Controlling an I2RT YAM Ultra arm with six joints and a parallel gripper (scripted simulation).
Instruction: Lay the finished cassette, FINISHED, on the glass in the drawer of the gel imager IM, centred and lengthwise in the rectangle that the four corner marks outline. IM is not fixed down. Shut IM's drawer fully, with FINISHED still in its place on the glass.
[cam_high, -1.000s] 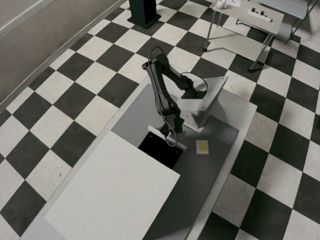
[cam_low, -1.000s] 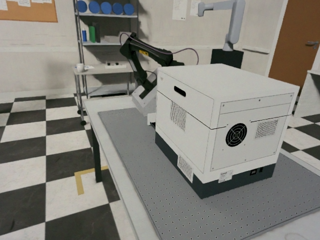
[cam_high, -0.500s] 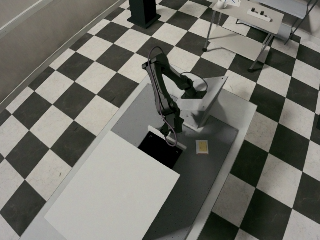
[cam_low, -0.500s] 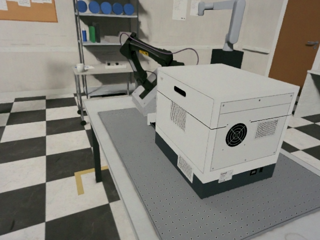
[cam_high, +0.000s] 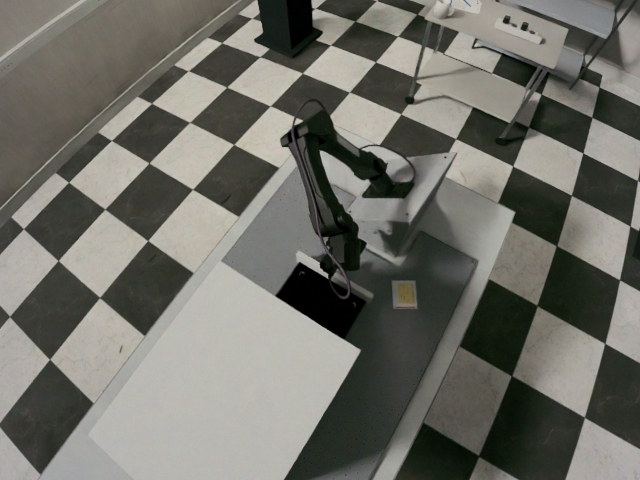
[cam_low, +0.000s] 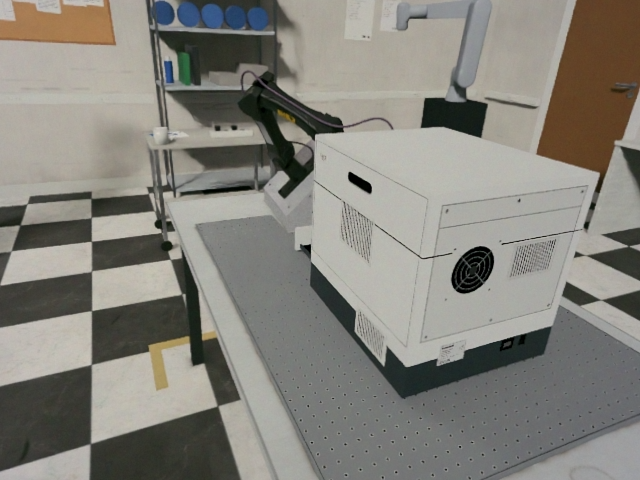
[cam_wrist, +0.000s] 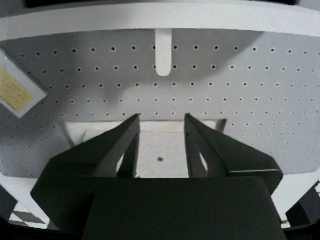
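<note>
Right now the finished cassette is 40 mm behind my hand, 220 mm to the left of it and 120 mm below it. Also, from my hand: drawer (180 mm ahead, 10 mm to the left, 70 mm below).
</note>
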